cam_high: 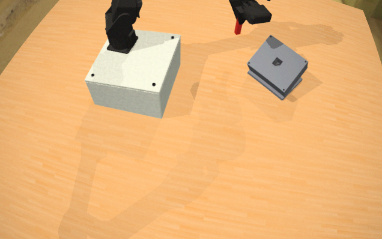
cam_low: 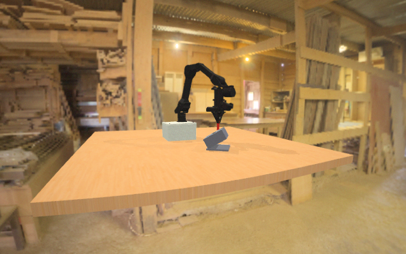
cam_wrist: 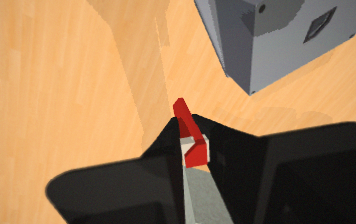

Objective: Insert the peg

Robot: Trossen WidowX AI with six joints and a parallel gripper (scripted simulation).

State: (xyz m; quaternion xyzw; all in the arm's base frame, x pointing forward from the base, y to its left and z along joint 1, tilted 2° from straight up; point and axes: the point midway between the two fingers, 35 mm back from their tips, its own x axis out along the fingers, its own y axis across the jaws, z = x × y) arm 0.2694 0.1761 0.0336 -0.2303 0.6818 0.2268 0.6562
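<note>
Now: the grey sloped panel 13 cm ahead of my gripper tip, 6 cm to the right of it and 6 cm below it. Round my gripper tip: red peg 2 cm above; grey foot plate 14 cm ahead, 5 cm to the right, 12 cm below.
</note>
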